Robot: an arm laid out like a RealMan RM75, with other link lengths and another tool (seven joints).
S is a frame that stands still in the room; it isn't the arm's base.
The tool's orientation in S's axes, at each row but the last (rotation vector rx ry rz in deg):
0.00 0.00 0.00
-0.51 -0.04 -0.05
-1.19 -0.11 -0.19
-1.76 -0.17 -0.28
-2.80 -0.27 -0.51
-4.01 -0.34 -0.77
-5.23 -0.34 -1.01
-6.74 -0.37 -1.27
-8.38 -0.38 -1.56
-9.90 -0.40 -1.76
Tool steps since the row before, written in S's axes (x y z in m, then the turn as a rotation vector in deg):
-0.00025 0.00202 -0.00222 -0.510 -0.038 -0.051
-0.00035 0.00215 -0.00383 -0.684 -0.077 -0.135
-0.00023 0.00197 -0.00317 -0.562 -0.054 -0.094
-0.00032 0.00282 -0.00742 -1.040 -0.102 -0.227
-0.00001 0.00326 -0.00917 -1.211 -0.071 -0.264
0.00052 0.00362 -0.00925 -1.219 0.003 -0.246
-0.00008 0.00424 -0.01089 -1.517 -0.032 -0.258
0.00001 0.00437 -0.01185 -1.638 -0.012 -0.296
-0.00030 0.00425 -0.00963 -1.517 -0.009 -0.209
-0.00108 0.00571 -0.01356 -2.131 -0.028 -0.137
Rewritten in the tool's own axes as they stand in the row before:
-0.00025 0.00202 -0.00222 -0.510 -0.038 -0.051
-0.00035 0.00218 -0.00381 -0.684 -0.076 -0.135
-0.00024 0.00203 -0.00313 -0.562 -0.054 -0.094
-0.00036 0.00304 -0.00733 -1.040 -0.100 -0.227
-0.00008 0.00370 -0.00900 -1.212 -0.069 -0.262
0.00041 0.00426 -0.00898 -1.220 0.004 -0.239
-0.00023 0.00521 -0.01046 -1.518 -0.035 -0.252
-0.00018 0.00573 -0.01125 -1.640 -0.014 -0.287
-0.00050 0.00560 -0.00891 -1.518 -0.020 -0.201
-0.00138 0.00792 -0.01237 -2.130 -0.070 -0.131

